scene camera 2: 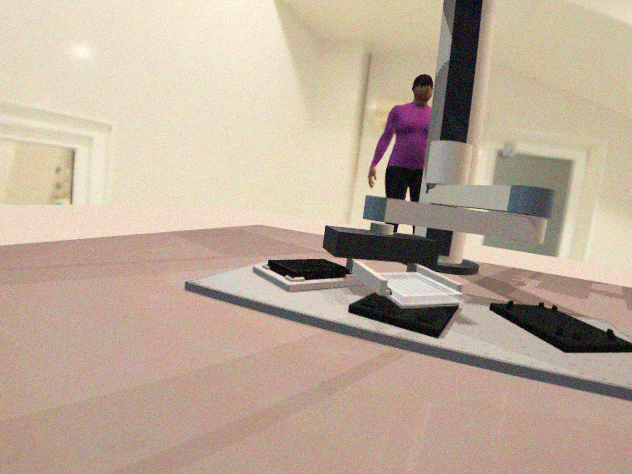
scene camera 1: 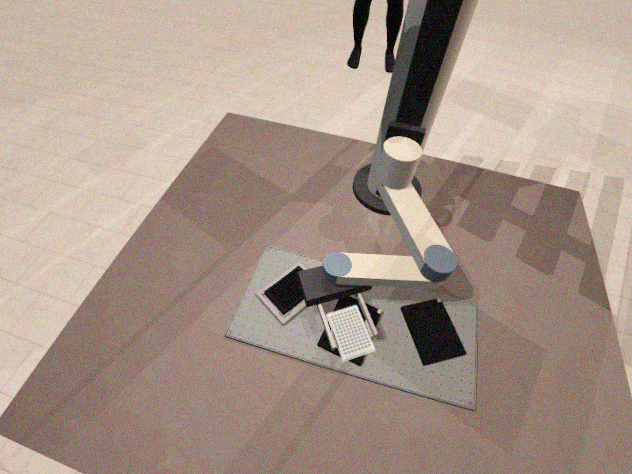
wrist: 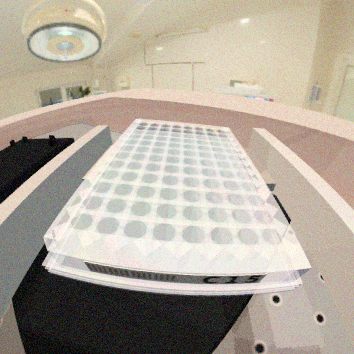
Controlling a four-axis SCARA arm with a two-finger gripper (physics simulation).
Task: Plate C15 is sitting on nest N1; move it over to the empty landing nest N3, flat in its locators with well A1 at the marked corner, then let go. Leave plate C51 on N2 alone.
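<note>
Plate C15 point(scene camera 1: 351, 334) point(scene camera 2: 421, 293) point(wrist: 175, 200), a clear-white well plate, is level between the two pale fingers. My gripper point(scene camera 1: 354, 340) point(scene camera 2: 421, 290) point(wrist: 179, 137) is shut on it. The plate hangs a little above the middle black nest point(scene camera 1: 326, 343) point(scene camera 2: 398, 313) point(wrist: 125, 315) and is turned relative to it. Another black nest point(scene camera 1: 433, 331) point(scene camera 2: 561, 326) point(wrist: 30, 160) with small locator pegs stands empty at the right in the scene views. A black plate point(scene camera 1: 287, 290) point(scene camera 2: 306, 267) lies on a pale nest point(scene camera 1: 271, 309) point(scene camera 2: 290, 285) at the left. Nest labels and the marked corner cannot be read.
The nests stand on a grey perforated board point(scene camera 1: 398, 375) point(scene camera 2: 326, 323) on a brown table point(scene camera 1: 204, 382) point(scene camera 2: 204, 382). The dark gripper body point(scene camera 1: 326, 286) point(scene camera 2: 382, 245) overlaps the left nest's edge in scene camera 1. A person point(scene camera 2: 408, 135) stands behind the arm column.
</note>
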